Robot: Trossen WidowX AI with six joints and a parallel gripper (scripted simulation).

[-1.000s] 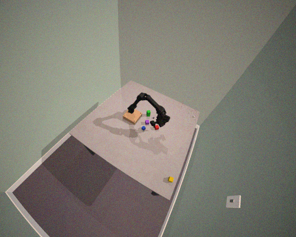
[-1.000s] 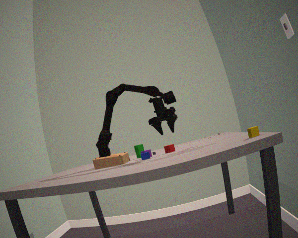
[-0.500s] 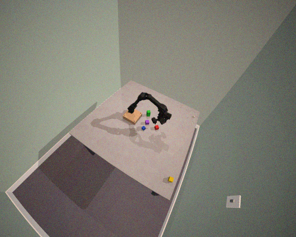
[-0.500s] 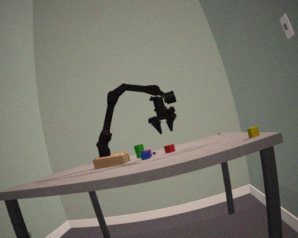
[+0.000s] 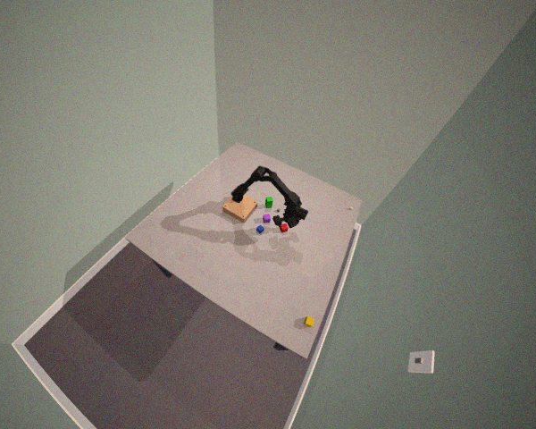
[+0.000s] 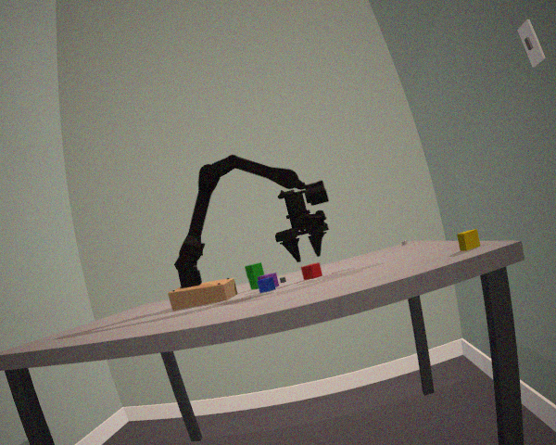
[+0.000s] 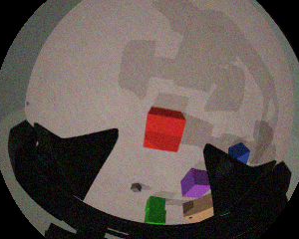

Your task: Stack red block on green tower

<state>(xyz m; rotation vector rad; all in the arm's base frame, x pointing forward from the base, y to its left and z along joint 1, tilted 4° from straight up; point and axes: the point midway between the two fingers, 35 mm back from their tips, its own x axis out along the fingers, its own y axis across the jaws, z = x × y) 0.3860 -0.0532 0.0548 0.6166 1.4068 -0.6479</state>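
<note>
My gripper tip is 4 cm above the red block. From my gripper tip the other things lie so: purple block: 14 cm behind, 2 cm to the left, 4 cm below; then tiny dark object: 9 cm behind, 14 cm to the left, 5 cm below; then blue block: 14 cm behind, 8 cm to the right, 4 cm below.
</note>
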